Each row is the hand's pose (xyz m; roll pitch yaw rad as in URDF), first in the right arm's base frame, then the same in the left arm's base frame.
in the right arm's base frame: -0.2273 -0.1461 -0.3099 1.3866 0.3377 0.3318
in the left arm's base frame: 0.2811 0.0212 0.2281 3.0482 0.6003 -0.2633
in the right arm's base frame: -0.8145 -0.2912 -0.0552 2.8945 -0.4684 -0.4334
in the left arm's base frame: -0.2235 0.1101 0.6383 -3.0254 0.9514 -1.8390
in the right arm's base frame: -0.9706 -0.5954 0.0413 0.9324 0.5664 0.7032
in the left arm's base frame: -0.5603 0.2135 0.5926 2.5244 0.2522 -0.0373
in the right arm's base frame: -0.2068 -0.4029 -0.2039 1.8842 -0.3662 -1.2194
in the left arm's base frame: 0.0508 0.0254 0.0713 0.9578 0.8265 -3.0144
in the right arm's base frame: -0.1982 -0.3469 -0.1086 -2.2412 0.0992 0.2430
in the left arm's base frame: 0.0411 -0.0784 0.1089 -0.7402 0.6905 -0.5608
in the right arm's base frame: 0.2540 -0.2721 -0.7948 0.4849 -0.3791 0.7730
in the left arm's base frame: 0.6758 0.2711 -0.2861 1.8890 0.0996 -0.9897
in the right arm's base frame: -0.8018 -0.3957 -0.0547 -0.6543 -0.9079 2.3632
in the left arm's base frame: -0.2916 0.1451 0.5661 2.2986 -0.7719 -2.0474
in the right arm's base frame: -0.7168 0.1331 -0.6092 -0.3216 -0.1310 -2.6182
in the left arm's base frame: 0.4257 0.3607 0.7486 -1.8219 -0.4148 2.6406
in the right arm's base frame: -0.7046 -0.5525 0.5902 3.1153 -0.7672 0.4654
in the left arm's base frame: -0.7166 -0.3650 0.4706 -2.0122 0.2406 -1.4388
